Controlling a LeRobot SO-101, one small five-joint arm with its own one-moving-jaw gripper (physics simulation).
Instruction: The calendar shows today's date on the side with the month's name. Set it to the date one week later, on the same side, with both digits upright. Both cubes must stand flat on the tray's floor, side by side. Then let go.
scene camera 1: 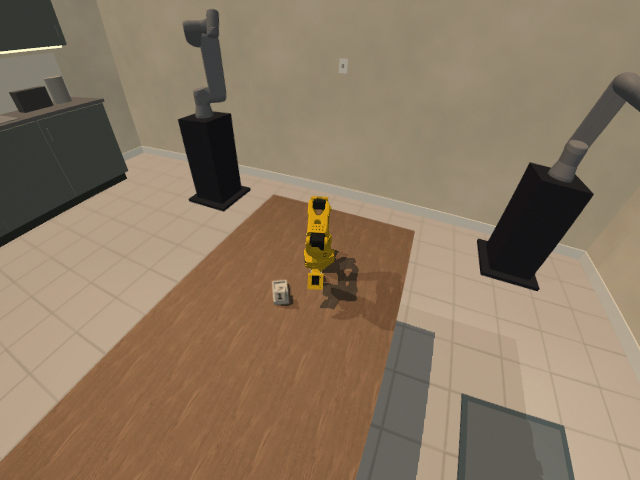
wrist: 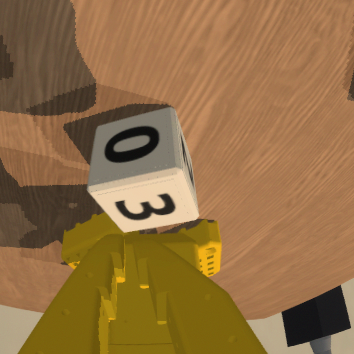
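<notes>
A white cube (wrist: 142,167) rests on the brown surface in the wrist view, with a black 0 on one face and a black 3 on the face nearer my jaws; both digits are turned. A third face is seen edge-on at its right. My gripper (wrist: 127,239) is shut and empty, its jaw tips together beside the near edge of the cube; whether they touch it is unclear. The small white calendar (scene camera 1: 280,292) stands left of my arm in the scene view, with a dark 1 toward the camera. Its other marks are too small to read. My arm hides the jaw tips there.
My yellow arm (scene camera 1: 317,242) stands over the brown surface (scene camera 1: 232,361); its shadow falls to the right. Yellow robot parts (wrist: 210,247) show behind the jaws. Two black pedestals (scene camera 1: 209,155) (scene camera 1: 535,227) with grey arms stand far behind, left and right.
</notes>
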